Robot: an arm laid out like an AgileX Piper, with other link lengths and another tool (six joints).
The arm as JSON. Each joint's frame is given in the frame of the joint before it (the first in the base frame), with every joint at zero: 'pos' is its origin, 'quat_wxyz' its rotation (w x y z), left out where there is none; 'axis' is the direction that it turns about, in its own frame. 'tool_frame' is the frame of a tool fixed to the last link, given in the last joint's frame.
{
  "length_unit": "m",
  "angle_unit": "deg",
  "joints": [
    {
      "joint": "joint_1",
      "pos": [
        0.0,
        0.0,
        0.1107
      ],
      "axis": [
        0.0,
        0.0,
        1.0
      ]
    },
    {
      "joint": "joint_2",
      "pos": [
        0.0,
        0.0,
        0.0
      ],
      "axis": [
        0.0,
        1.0,
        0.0
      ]
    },
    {
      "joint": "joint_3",
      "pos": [
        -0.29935,
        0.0,
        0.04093
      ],
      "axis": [
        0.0,
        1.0,
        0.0
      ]
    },
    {
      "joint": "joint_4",
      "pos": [
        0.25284,
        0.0,
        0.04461
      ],
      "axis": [
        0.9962,
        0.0,
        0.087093
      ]
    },
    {
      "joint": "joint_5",
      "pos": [
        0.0,
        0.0,
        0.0
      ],
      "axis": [
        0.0,
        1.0,
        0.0
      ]
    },
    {
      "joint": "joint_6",
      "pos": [
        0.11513,
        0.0,
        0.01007
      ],
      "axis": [
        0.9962,
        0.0,
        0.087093
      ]
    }
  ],
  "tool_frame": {
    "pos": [
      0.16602,
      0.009,
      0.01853
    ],
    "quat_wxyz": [
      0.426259,
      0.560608,
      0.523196,
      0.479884
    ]
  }
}
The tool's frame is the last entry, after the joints.
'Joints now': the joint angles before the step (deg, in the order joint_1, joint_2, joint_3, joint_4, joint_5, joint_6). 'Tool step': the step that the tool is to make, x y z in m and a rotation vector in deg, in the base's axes. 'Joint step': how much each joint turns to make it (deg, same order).
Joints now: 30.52 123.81 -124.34 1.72 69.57 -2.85
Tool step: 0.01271 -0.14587 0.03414 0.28 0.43 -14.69
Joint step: -14.58 -11.67 11.95 0.36 -0.01 0.16
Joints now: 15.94 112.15 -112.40 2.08 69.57 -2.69
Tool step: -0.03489 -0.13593 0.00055 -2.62 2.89 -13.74
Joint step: -13.72 -9.90 13.11 -2.08 0.05 -0.11
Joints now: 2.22 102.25 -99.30 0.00 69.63 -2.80
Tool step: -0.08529 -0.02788 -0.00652 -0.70 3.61 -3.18
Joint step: -3.23 -13.84 17.53 -0.64 -0.07 -0.05
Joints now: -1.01 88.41 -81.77 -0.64 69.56 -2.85
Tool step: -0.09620 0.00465 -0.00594 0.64 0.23 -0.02
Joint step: 0.01 -18.15 18.34 0.63 0.05 0.01
